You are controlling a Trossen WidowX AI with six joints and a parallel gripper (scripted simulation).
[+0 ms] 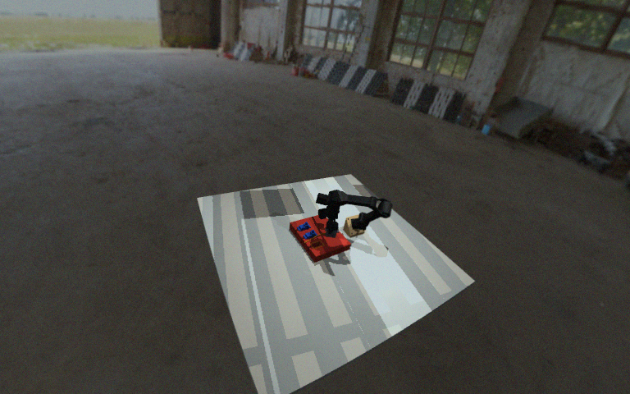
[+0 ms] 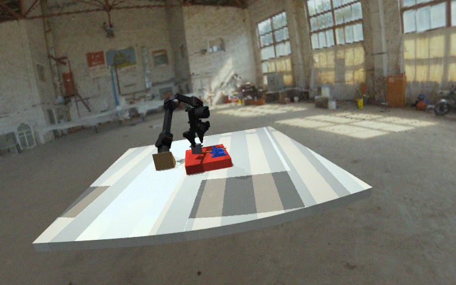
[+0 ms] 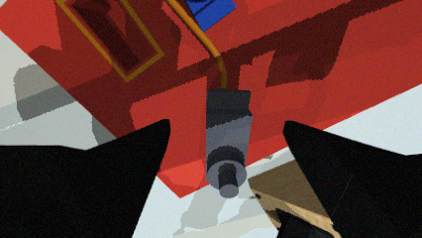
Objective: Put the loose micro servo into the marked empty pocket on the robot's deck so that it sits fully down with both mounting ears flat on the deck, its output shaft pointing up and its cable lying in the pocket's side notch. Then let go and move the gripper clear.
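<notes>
Now: gripper tip 70 mm above the red deck and 30 mm to the left of it.
</notes>
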